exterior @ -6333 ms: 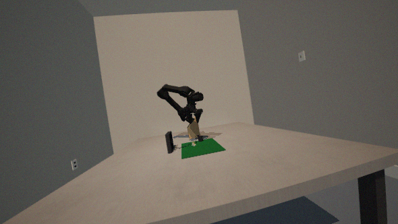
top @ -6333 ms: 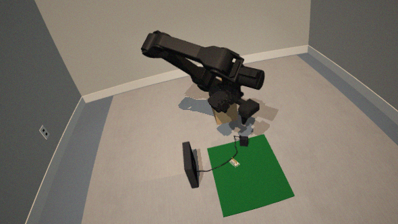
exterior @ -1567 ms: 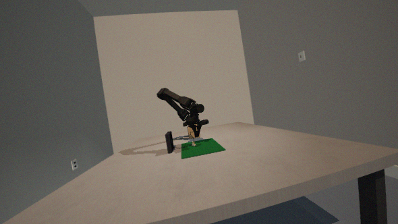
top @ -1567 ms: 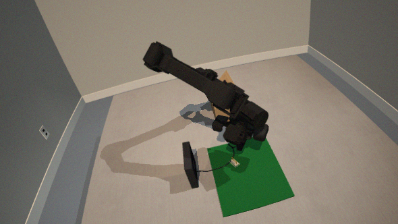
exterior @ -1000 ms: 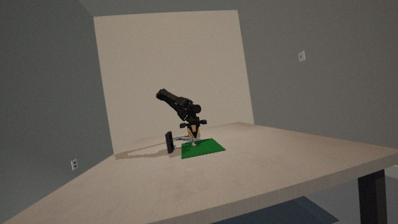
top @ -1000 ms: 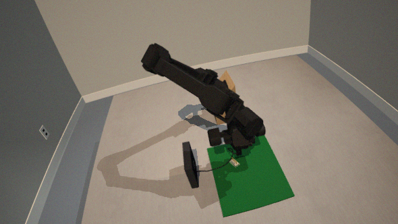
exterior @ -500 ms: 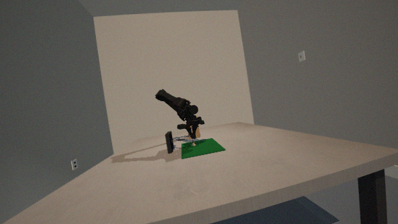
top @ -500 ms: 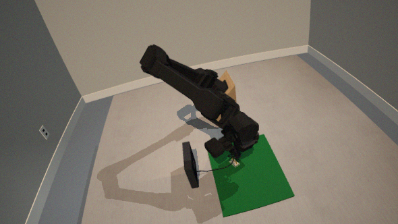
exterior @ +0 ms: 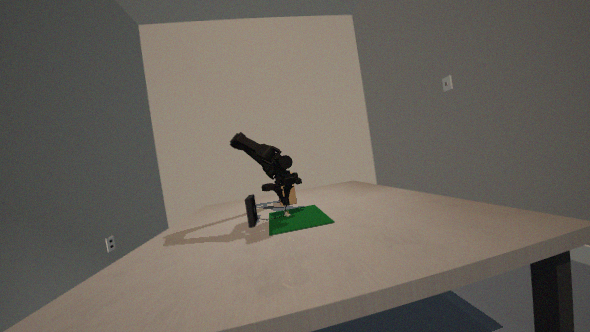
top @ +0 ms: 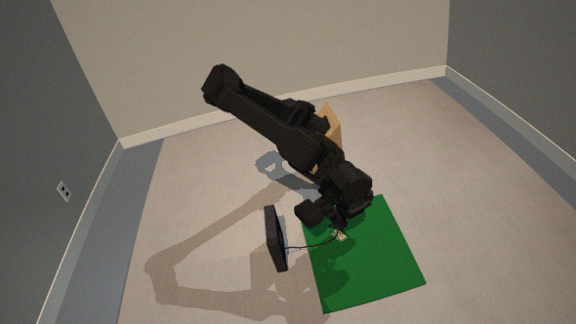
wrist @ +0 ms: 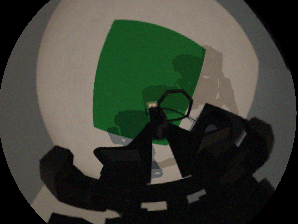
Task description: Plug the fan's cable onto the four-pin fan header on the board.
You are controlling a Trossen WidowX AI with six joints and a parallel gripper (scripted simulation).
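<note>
The black plug lies 10 mm ahead of my gripper tip and 10 mm above it. Round my gripper tip: green board 80 mm below, 50 mm ahead, 40 mm to the left; then black fan 150 mm to the right, 20 mm ahead, 10 mm below; then four-pin fan header 60 mm below.
</note>
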